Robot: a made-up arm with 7 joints. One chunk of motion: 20 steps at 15 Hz.
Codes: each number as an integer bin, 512 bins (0 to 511) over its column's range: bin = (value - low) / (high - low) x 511, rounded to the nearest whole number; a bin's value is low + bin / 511 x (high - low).
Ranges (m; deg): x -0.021..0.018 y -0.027..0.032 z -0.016..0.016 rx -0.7..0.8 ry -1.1..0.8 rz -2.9..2
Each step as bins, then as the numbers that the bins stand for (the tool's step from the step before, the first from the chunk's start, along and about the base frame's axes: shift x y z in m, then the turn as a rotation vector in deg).
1 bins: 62 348 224 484 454 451
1 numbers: -0.01627 0.01318 -0.00197 0.721 0.588 1.425
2 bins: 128 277 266 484 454 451
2 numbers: -0.01123 0.00498 0.00066 0.721 0.588 1.425
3 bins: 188 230 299 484 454 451
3 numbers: -0.00665 -0.00044 0.00272 0.721 0.588 1.425
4 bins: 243 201 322 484 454 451
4 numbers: -0.00245 -0.00379 0.00416 0.721 0.588 1.425
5 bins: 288 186 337 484 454 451
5 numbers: 0.00098 -0.00552 0.00510 0.721 0.588 1.425
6 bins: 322 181 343 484 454 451
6 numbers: 0.00358 -0.00610 0.00548 0.721 0.588 1.425
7 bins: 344 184 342 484 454 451
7 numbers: 0.00525 -0.00576 0.00542 0.721 0.588 1.425
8 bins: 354 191 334 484 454 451
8 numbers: 0.00602 -0.00495 0.00492 0.721 0.588 1.425
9 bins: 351 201 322 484 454 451
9 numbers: 0.00579 -0.00379 0.00416 0.721 0.588 1.425
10 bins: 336 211 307 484 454 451
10 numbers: 0.00464 -0.00264 0.00323 0.721 0.588 1.425
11 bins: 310 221 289 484 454 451
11 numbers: 0.00266 -0.00148 0.00210 0.721 0.588 1.425
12 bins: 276 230 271 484 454 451
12 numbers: 0.00006 -0.00044 0.00097 0.721 0.588 1.425
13 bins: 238 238 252 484 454 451
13 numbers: -0.00284 0.00048 -0.00022 0.721 0.588 1.425
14 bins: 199 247 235 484 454 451
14 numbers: -0.00581 0.00152 -0.00128 0.721 0.588 1.425
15 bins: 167 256 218 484 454 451
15 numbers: -0.00825 0.00256 -0.00235 0.721 0.588 1.425
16 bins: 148 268 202 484 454 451
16 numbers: -0.00970 0.00394 -0.00335 0.721 0.588 1.425
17 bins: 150 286 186 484 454 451
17 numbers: -0.00955 0.00602 -0.00435 0.721 0.588 1.425
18 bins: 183 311 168 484 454 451
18 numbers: -0.00703 0.00891 -0.00548 0.721 0.588 1.425
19 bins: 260 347 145 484 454 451
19 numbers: -0.00116 0.01306 -0.00692 0.721 0.588 1.425
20 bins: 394 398 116 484 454 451
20 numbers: 0.00907 0.01895 -0.00874 0.721 0.588 1.425
